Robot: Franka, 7 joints.
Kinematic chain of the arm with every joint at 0, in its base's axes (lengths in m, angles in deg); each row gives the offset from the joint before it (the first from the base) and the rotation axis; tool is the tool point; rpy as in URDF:
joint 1: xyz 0 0 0.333 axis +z
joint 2: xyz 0 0 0 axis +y
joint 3: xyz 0 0 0.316 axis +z
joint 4: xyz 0.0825 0 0 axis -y
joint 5: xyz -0.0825 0 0.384 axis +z
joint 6: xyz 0 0 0 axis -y
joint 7: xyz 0.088 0 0 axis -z
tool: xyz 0 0 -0.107 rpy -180 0 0
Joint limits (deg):
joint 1: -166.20..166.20
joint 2: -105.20..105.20
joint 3: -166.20..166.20
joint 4: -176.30..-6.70
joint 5: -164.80..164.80
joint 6: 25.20..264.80
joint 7: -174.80..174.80
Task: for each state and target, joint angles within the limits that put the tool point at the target. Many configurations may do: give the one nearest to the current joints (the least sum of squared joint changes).
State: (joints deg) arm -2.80 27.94 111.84 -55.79 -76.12 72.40 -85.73
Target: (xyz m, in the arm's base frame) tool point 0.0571 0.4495 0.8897
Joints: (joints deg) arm 3.41 19.30 119.25 -62.28 -72.85 68.48 -85.73
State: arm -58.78 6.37 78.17 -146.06 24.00 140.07 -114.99
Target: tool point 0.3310 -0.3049 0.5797
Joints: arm -80.83 -34.05 33.48 -136.04 25.11 146.30 -114.99
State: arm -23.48 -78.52 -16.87 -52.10 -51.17 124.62 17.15
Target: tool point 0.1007 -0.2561 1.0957
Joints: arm -15.72 -22.16 -24.28 -58.85 -51.97 130.95 17.15
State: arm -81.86 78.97 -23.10 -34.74 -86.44 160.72 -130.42
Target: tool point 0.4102 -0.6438 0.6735
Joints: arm -60.00 57.69 -18.88 -12.26 -84.99 171.20 -130.42
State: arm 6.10 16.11 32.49 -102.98 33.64 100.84 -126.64
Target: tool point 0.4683 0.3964 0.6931
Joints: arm 5.71 6.76 32.89 -81.09 35.85 108.95 -126.64
